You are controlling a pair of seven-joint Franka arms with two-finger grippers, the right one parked.
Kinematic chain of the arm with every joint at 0, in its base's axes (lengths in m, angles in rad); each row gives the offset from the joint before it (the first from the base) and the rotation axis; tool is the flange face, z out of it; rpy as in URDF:
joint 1: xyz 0 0 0.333 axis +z
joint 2: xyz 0 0 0 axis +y
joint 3: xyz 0 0 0.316 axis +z
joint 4: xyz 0.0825 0 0 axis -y
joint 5: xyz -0.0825 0 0.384 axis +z
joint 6: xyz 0 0 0 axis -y
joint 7: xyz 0.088 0 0 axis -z
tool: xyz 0 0 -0.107 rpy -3.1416 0 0
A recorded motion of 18 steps. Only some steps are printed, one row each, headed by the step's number.
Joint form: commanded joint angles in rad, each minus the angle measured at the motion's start. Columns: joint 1, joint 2, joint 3, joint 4, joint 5, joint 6, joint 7.
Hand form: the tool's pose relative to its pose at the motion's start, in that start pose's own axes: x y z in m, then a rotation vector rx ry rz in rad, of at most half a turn. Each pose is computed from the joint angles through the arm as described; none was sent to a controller.
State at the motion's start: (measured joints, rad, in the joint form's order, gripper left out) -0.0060 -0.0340 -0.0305 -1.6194 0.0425 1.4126 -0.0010
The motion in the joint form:
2: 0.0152 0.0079 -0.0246 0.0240 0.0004 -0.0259 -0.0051
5: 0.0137 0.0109 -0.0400 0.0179 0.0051 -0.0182 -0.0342
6: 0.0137 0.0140 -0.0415 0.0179 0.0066 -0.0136 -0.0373
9: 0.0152 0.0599 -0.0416 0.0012 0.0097 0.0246 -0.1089
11: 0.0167 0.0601 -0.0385 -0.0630 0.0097 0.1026 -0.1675
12: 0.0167 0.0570 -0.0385 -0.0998 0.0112 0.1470 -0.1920
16: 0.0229 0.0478 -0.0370 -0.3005 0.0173 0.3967 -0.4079
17: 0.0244 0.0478 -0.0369 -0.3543 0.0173 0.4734 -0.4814
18: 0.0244 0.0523 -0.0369 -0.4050 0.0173 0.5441 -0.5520
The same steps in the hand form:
2: -0.0008 0.0047 -0.0051 0.0024 -0.0094 0.0033
5: 0.0012 0.0133 -0.0020 0.0104 -0.0098 -0.0096
6: 0.0028 0.0140 -0.0009 0.0119 -0.0082 -0.0113
9: 0.0234 0.0138 0.0256 0.0139 -0.0320 -0.0811
11: 0.0319 0.0129 0.0488 0.0130 -0.0182 -0.1408
12: 0.0351 0.0135 0.0606 0.0138 -0.0072 -0.1635
16: 0.0471 0.0134 0.1298 0.0061 0.0522 -0.3752
17: 0.0493 0.0139 0.1487 -0.0027 0.0746 -0.4468
18: 0.0510 0.0152 0.1690 -0.0112 0.0893 -0.5140

